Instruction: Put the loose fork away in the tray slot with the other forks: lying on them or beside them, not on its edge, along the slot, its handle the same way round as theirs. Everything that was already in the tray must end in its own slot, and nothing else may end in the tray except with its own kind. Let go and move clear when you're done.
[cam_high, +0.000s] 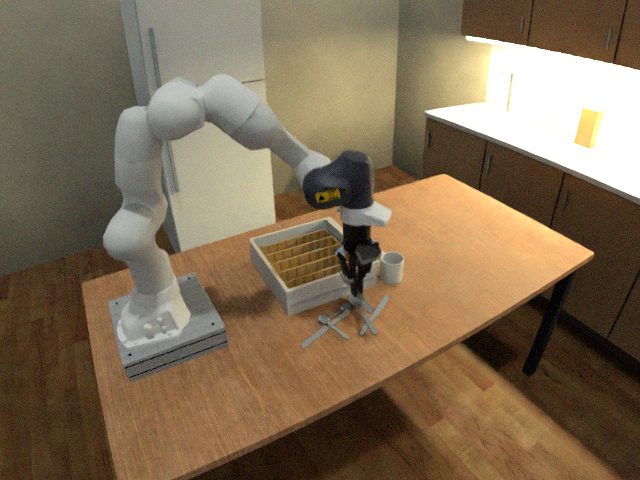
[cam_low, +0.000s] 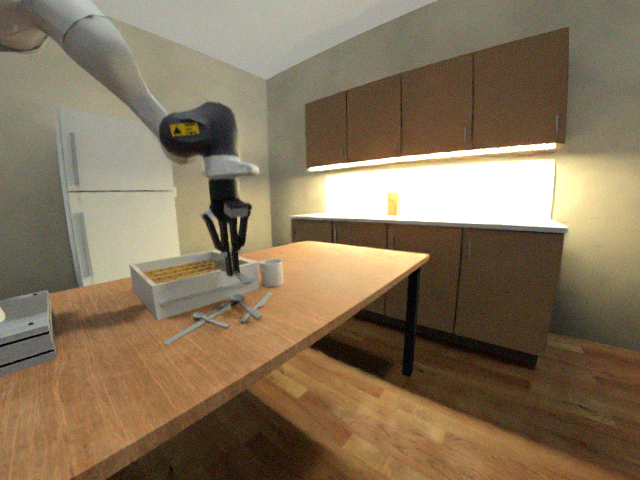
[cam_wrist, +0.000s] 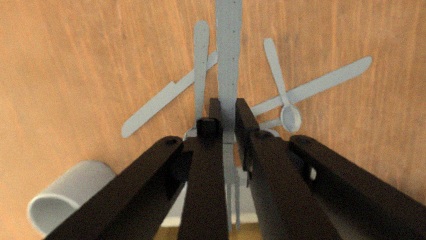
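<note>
The cutlery tray lies 20 mm ahead of my hand, 300 mm to the left of it and 110 mm below it. Also, from my hand: white mug (230 mm ahead, 110 mm to the left, 110 mm below); spoon (80 mm behind, 30 mm to the left, 140 mm below).
</note>
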